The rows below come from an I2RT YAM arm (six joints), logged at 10 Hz.
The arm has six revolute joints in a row. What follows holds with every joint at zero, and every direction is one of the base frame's. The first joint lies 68 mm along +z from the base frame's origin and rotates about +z. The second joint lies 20 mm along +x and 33.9 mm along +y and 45.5 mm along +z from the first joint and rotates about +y. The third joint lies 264 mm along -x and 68.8 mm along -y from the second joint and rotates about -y. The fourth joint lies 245 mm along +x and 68.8 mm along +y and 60 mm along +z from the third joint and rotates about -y. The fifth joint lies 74 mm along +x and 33.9 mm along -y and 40.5 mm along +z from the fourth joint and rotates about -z. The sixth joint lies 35.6 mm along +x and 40.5 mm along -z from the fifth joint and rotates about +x. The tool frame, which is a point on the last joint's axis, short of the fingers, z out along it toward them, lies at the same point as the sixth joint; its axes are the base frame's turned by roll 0, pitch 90 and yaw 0 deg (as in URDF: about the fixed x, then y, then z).
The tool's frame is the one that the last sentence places.
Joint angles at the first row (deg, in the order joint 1, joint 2, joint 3, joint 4, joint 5, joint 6):
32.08 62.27 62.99 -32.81 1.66 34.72
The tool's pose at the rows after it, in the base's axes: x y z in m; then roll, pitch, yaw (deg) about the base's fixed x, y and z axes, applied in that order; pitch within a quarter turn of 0, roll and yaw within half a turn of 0:
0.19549, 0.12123, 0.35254, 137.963, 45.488, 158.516
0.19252, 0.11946, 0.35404, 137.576, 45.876, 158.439
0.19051, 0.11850, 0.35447, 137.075, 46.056, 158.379
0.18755, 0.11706, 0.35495, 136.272, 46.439, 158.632
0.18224, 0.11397, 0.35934, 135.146, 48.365, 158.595
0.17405, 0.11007, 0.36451, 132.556, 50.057, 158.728
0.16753, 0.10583, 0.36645, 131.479, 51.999, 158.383
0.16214, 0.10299, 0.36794, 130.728, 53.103, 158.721
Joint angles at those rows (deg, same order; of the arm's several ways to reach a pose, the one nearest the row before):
32.05 61.17 62.31 -32.53 1.60 34.34
32.06 60.38 62.11 -32.67 1.52 34.11
32.08 59.80 61.80 -32.54 1.25 34.02
32.05 58.91 61.25 -32.20 0.49 33.60
32.08 57.33 60.92 -31.69 0.35 32.27
32.07 55.05 60.31 -31.01 -1.36 31.01
32.04 53.03 59.38 -30.42 -1.35 29.74
32.06 51.56 58.85 -30.37 -1.94 28.81

